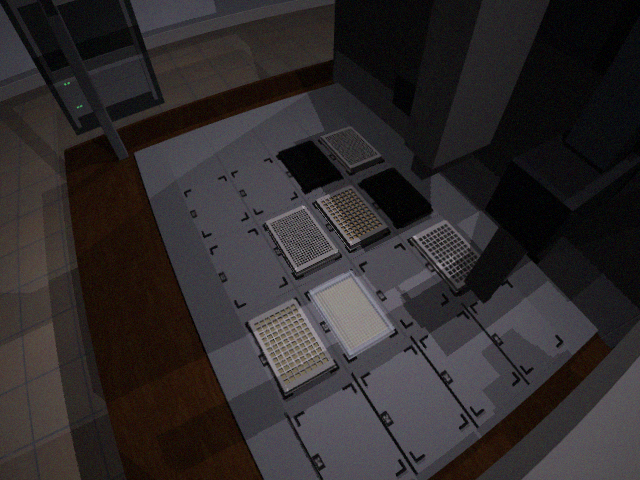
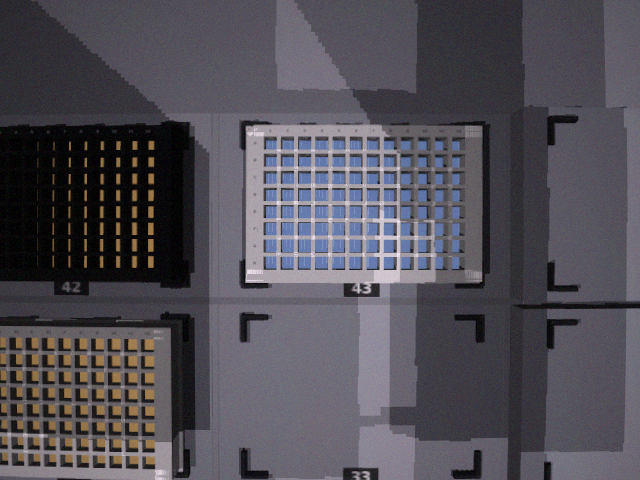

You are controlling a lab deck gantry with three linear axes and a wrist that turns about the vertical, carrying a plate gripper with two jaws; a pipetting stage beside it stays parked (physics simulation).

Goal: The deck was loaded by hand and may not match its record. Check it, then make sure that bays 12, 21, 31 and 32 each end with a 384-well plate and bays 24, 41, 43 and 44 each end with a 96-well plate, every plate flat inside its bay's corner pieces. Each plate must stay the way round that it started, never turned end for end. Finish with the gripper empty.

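Frame: origin at the robot's base, x down, y right, z back, level; millimetres.
Seen in the pictures: gripper, fingertip midpoint: [image 1: 503, 271]; robot's base, origin of the base link: [image 1: 186, 193].
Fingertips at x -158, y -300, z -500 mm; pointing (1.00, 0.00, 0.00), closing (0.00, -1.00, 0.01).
Note:
Offsets run from my fingertips to a thing's top centre. "*": to the spot under its first point.
Fine-well 384 plates stand in bay 41 @[* dx +144, dy -63, dz +431 mm] [image 1: 351, 147] and bay 22 @[* dx +144, dy +151, dz +262 mm] [image 1: 302, 240]; a lidded cream one @[dx +143, dy +150, dz +108 mm] [image 1: 352, 314] is in bay 23. White 96-well plates stand in bay 13 @[* dx +143, dy +257, dz +100 mm] [image 1: 292, 346], in bay 32 with orange wells @[* dx +145, dy +45, dz +267 mm] [image 1: 351, 215] [image 2: 82, 403], and in bay 43 with blue wells @[* dx +143, dy -55, dz +109 mm] [image 1: 447, 253] [image 2: 361, 204]. A black 96-well plate @[dx +143, dy -64, dz +272 mm] [image 1: 395, 196] [image 2: 103, 204] is in bay 42; a black plate @[dx +143, dy +43, dz +436 mm] [image 1: 310, 165] in bay 31 has unreadable wells. Bays 12, 21, 24 and 44 hold no plate. My gripper's dark jaw hangs in front of bay 43's plate; its opening is hidden.
Bay 33 @[* dx +158, dy +58, dz +132 mm] [image 1: 387, 276] [image 2: 310, 382] shows its corner pieces below bay 43. The dark gantry column [image 1: 465, 93] rises behind the deck, and dark machine parts fill the right. A wooden border [image 1: 134, 310] edges the deck.

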